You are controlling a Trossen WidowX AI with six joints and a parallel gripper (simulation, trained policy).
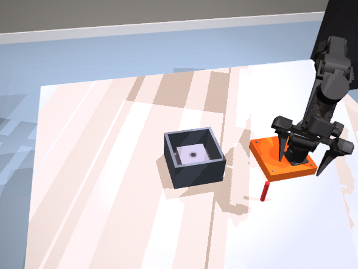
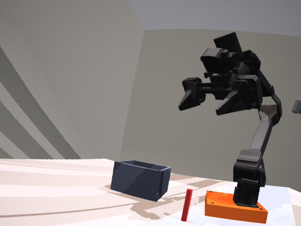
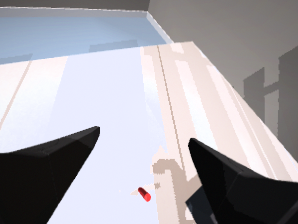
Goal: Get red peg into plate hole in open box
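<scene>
Now: gripper tip 1 cm past the red peg, 10 cm to the left of it and 21 cm above it. Also, from my gripper tip: grey box 15 cm ahead, 29 cm to the right, 22 cm below.
</scene>
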